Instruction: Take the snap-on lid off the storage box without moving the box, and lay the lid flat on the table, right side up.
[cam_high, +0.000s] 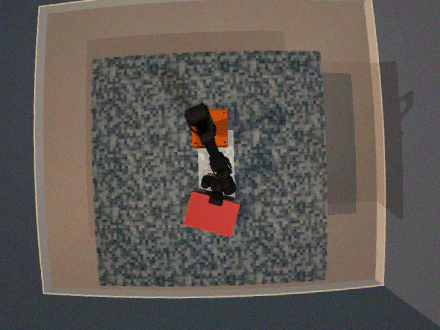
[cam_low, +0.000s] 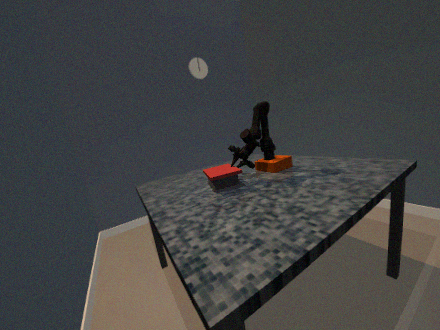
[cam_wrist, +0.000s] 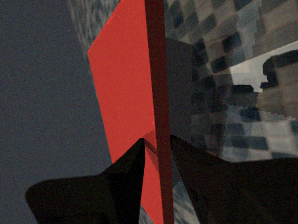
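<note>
My gripper tip is now 7 cm short of the lid and 1 cm to the left of it. Round my gripper tip: storage box (8 cm ahead, 4 cm below, 1 cm to the right).
</note>
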